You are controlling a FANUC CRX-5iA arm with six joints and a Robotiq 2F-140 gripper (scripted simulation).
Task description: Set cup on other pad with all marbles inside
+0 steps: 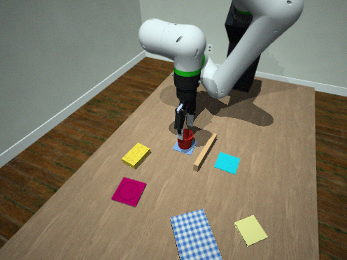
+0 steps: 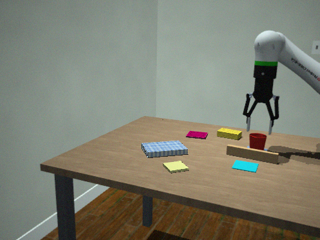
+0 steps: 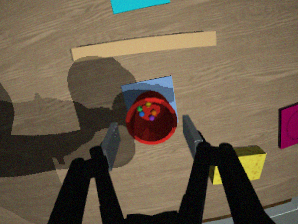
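Right now the red cup is 90 mm below my hand. Also, from my hand: yellow sponge 150 mm ahead, 170 mm to the right, 100 mm below; cyan pad 30 mm ahead, 210 mm to the left, 120 mm below; wooden rail 20 mm ahead, 110 mm to the left, 100 mm below.
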